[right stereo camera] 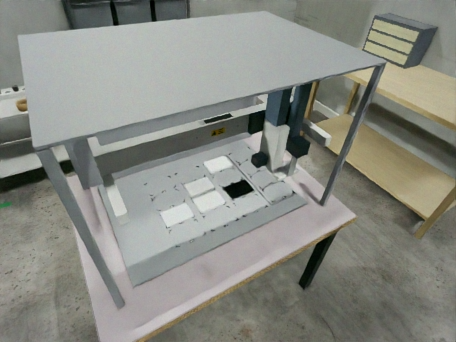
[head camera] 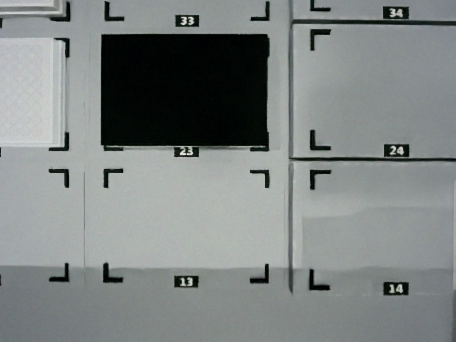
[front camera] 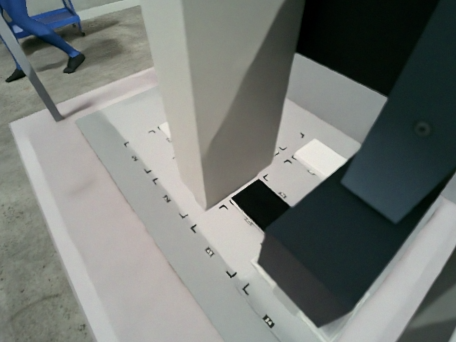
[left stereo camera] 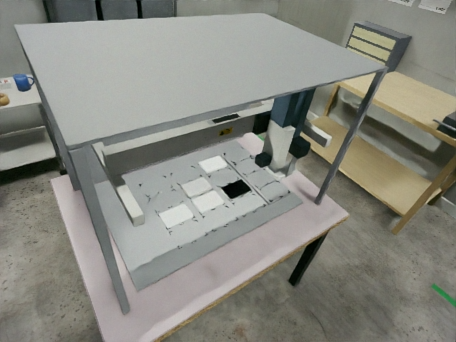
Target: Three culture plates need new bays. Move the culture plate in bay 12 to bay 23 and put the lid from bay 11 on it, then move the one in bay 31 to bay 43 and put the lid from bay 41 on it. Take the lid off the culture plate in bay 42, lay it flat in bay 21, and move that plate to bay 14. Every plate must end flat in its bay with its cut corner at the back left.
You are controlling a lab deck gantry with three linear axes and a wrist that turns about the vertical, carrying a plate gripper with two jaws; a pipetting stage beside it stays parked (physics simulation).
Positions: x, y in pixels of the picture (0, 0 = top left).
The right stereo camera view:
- roof: 79, 84
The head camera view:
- black lid: 156, 89
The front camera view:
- my gripper: 308, 276
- black lid: 261, 204
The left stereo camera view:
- roof: 102, 80
